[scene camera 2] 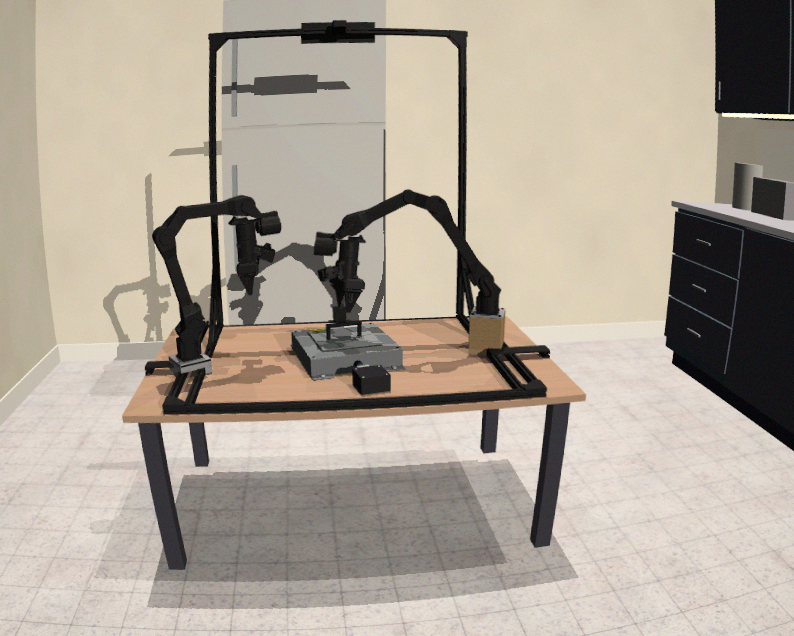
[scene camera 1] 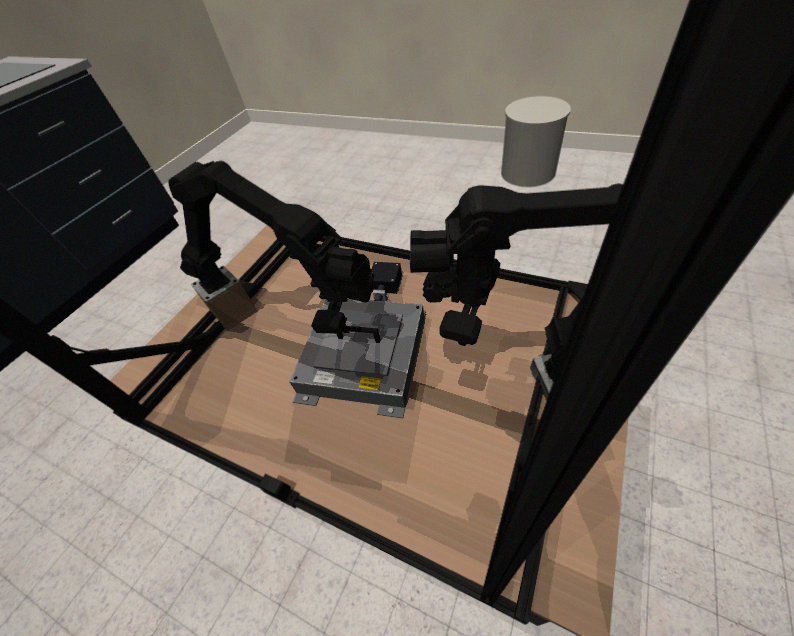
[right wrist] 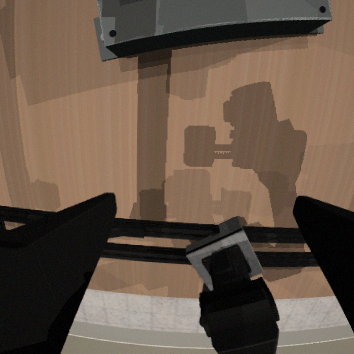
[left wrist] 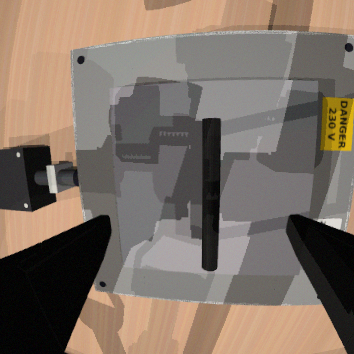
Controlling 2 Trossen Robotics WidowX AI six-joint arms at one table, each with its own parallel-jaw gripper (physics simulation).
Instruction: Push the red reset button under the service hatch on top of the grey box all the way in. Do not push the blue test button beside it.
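The grey box (scene camera 1: 351, 392) (scene camera 2: 354, 363) (left wrist: 92, 107) (right wrist: 225, 15) sits on the table. Its service hatch (scene camera 1: 347, 359) (left wrist: 265, 192) lies flat on top, with a black bar handle (scene camera 1: 362, 328) (scene camera 2: 343, 323) (left wrist: 211, 195) standing up from it. The red reset button and the blue test button do not show in any view; the hatch covers that area. My left gripper (scene camera 1: 329, 322) (scene camera 2: 348, 310) (left wrist: 199, 223) is open and empty, above the hatch, with the handle between its fingertips as seen in the left wrist view. My right gripper (scene camera 1: 460, 327) (scene camera 2: 249, 291) (right wrist: 206, 203) is open and empty, above the table beside the box.
A small black block (scene camera 1: 386, 274) (scene camera 2: 371, 380) (left wrist: 40, 175) is joined to one side of the box by a plug. A yellow danger label (scene camera 1: 369, 383) (left wrist: 336, 125) is on the box top. Black rails (scene camera 2: 357, 404) run along the table edges.
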